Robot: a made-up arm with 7 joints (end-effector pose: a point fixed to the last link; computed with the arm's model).
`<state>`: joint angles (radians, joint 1 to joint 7).
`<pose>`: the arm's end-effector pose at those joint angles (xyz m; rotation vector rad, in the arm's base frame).
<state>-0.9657 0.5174 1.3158 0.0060 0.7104 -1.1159 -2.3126</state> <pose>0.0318 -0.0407 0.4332 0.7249 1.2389 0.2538</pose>
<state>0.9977 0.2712 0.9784 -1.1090 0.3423 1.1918 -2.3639</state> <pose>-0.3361 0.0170 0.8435 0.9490 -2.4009 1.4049</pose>
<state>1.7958 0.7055 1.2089 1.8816 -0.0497 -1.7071 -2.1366</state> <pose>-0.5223 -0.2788 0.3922 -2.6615 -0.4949 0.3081</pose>
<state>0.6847 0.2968 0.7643 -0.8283 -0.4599 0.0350 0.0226</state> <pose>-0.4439 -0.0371 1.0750 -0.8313 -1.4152 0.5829</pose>
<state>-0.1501 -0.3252 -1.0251 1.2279 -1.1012 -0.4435 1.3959</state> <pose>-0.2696 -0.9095 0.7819 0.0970 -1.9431 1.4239</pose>
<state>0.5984 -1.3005 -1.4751 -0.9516 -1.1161 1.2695 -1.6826</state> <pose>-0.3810 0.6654 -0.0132 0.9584 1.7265 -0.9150</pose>
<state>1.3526 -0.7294 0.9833 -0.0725 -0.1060 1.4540 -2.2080</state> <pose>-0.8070 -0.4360 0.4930 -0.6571 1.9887 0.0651</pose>
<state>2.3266 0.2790 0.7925 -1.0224 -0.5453 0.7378 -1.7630</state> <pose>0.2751 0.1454 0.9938 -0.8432 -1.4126 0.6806</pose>
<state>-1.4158 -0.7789 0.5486 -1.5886 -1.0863 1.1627 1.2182</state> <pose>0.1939 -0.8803 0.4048 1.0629 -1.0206 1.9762</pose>
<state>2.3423 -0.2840 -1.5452 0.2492 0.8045 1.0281 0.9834</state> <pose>-0.4888 0.0827 0.5341 2.5307 0.1258 -1.5386</pose>
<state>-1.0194 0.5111 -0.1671 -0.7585 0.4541 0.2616 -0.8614</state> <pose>-0.0568 -0.2625 0.2113 0.3643 1.4690 0.1200</pose>
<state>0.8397 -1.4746 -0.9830 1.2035 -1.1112 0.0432 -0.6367</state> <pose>-0.9152 -0.6822 0.1953 -0.0627 2.0419 -1.0676</pose>
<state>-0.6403 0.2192 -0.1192 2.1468 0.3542 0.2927 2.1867</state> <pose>0.2125 -0.0077 0.5166 0.9436 -0.8178 2.4304</pose>
